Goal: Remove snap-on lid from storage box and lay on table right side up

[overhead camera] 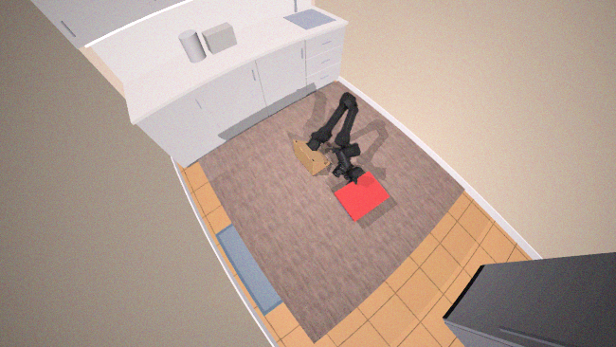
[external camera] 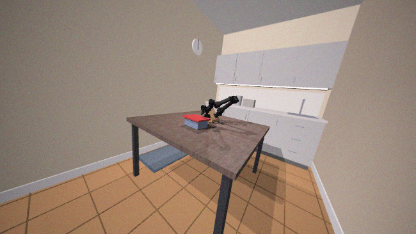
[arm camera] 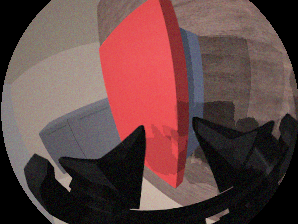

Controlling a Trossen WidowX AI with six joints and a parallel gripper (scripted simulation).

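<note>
The red lid lies 8 cm ahead of my gripper tip and 1 cm to the right of it. The rest, counted from my gripper tip: blue storage box 8 cm ahead, 1 cm to the right, 5 cm below.
</note>
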